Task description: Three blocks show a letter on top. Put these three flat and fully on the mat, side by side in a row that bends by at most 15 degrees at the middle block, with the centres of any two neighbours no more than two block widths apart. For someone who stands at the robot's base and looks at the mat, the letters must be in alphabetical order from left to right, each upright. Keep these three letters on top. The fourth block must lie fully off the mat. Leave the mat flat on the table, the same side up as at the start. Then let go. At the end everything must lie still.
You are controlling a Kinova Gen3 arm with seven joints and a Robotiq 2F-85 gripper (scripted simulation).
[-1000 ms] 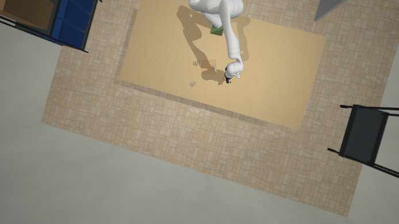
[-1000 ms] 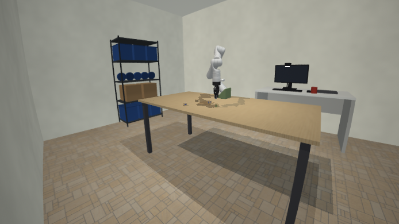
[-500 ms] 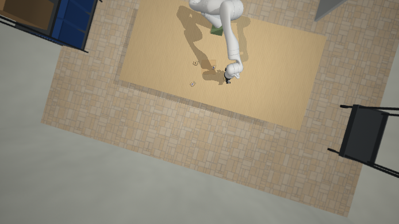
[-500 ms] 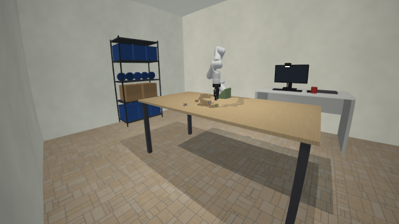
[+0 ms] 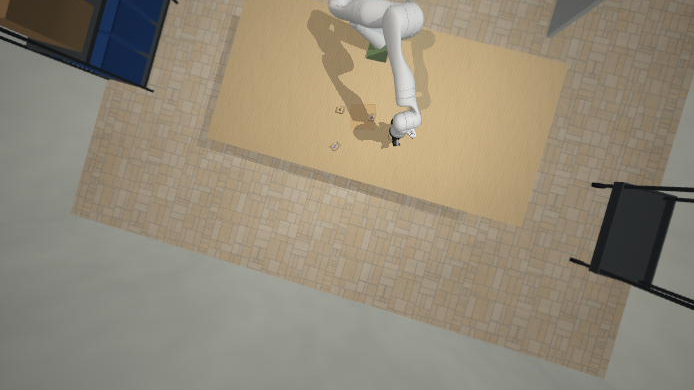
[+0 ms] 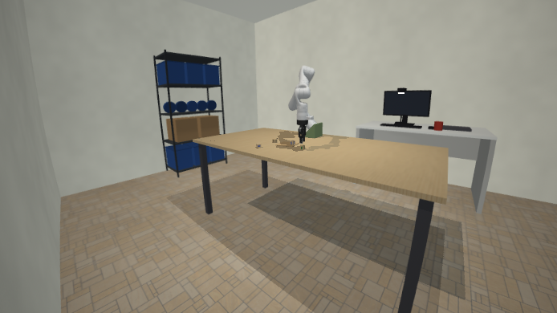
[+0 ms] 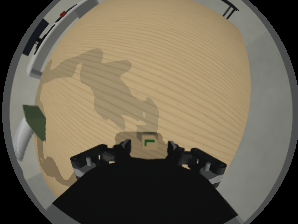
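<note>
My hand is 50 mm above the green-marked block. From my hand the other things lie so: tan mat (180 mm to the right, 80 mm behind, 60 mm below).
</note>
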